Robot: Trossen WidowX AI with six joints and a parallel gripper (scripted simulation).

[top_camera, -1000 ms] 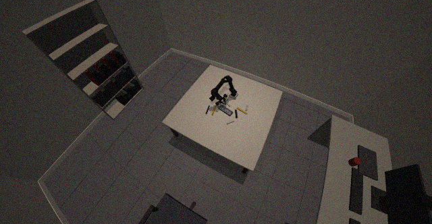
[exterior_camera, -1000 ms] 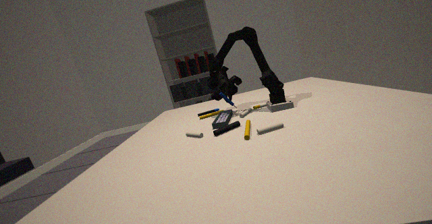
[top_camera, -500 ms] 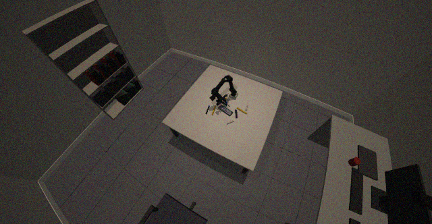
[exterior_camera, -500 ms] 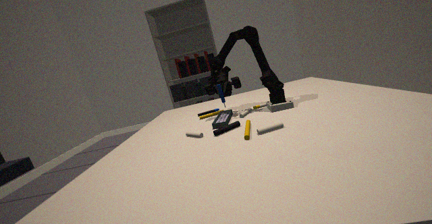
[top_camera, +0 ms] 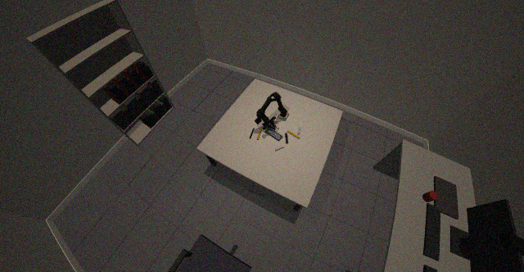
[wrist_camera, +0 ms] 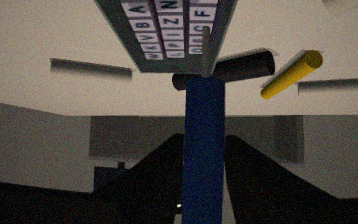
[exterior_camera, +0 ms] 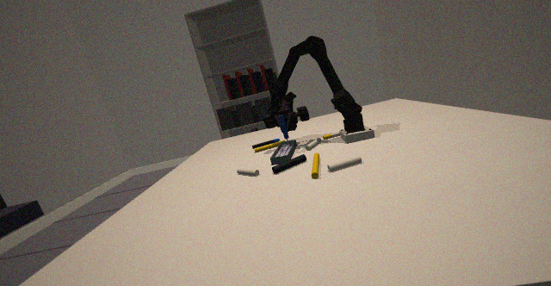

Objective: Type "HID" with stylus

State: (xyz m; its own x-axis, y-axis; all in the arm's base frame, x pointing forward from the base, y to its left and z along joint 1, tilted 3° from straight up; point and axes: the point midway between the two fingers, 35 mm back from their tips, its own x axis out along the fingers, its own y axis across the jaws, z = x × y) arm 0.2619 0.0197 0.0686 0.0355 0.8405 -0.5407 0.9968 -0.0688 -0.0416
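The black cylinder lies 150 mm to the left of my gripper tip, 80 mm below it and 20 mm behind it. Round my gripper tip: blue stylus: 10 mm below.
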